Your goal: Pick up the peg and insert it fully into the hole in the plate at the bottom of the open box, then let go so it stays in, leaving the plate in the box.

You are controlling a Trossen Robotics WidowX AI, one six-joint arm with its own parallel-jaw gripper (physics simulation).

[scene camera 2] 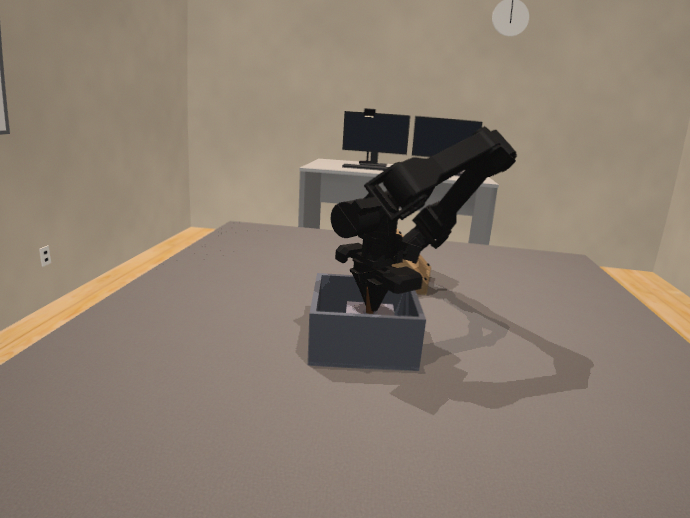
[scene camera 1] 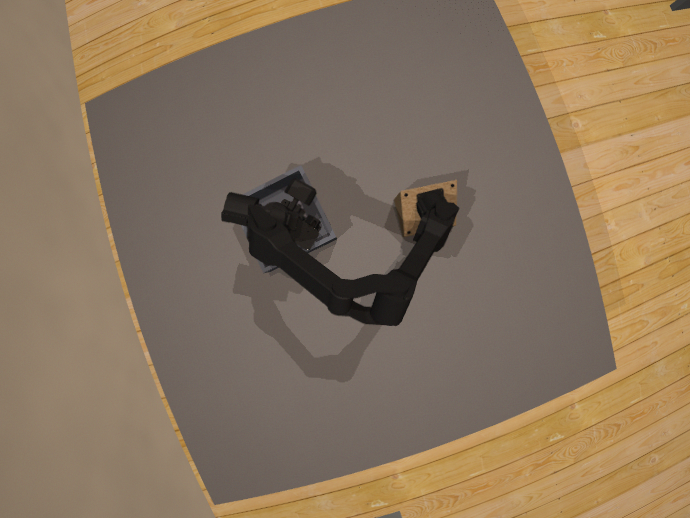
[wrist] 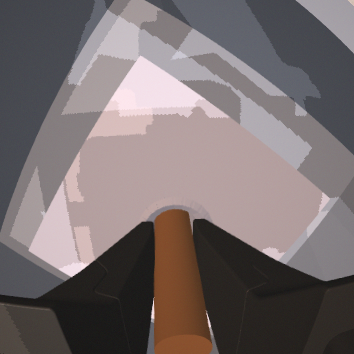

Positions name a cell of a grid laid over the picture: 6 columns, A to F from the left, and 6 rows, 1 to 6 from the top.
my gripper: scene camera 2 D4; scene camera 1 C3; wrist C4
